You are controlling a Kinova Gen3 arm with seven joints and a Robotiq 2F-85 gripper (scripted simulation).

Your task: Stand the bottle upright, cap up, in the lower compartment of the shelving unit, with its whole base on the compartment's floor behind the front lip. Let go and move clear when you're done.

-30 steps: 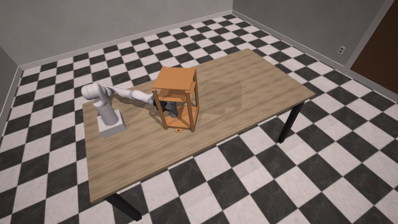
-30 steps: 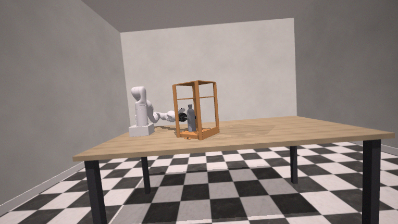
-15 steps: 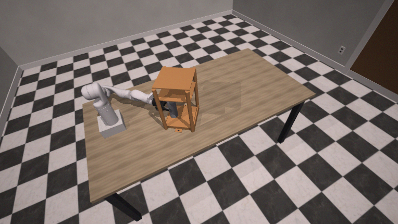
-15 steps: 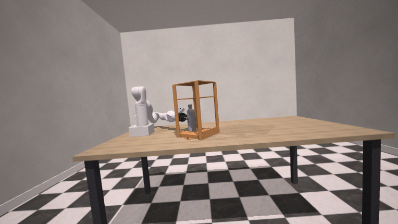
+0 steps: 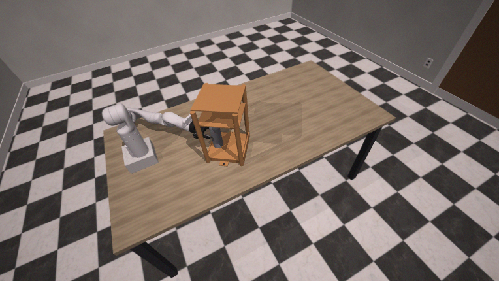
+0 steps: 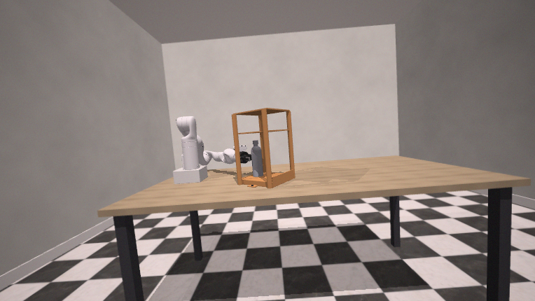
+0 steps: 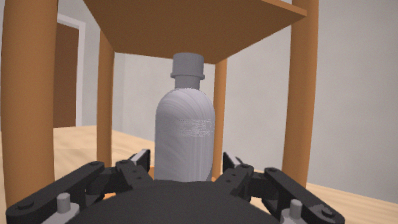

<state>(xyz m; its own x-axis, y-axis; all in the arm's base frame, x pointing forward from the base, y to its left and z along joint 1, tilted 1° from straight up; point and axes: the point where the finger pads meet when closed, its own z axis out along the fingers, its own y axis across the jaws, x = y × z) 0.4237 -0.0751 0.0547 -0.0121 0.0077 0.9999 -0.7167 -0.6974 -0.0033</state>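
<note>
Now: the orange shelving unit 7 cm ahead of my hand, 4 cm to the right of it and 6 cm above it.
</note>
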